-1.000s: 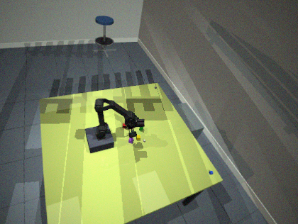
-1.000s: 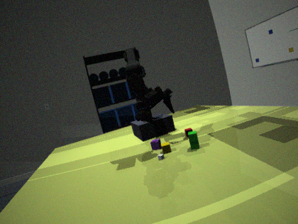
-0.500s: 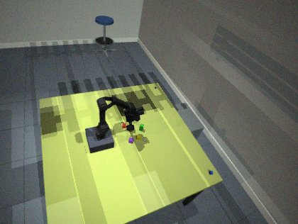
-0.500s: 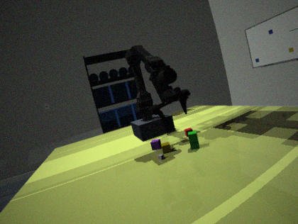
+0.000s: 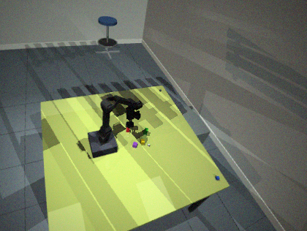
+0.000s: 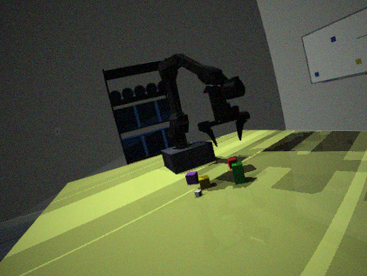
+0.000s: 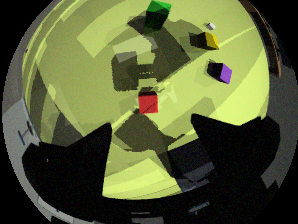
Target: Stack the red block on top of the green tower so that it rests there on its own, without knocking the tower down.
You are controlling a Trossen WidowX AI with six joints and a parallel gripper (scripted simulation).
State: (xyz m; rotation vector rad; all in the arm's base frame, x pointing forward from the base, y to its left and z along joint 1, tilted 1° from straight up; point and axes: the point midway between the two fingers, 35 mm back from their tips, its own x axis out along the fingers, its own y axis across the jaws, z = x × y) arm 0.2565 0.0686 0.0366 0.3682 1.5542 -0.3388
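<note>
Now: gripper tip 80 mm above the red block. The rest, counted from my gripper tip: purple block (170 mm to the right, 80 mm below, 20 mm behind); yellow block (170 mm to the right, 80 mm below, 50 mm ahead); tiny white block (220 mm to the right, 90 mm ahead, 80 mm below).
</note>
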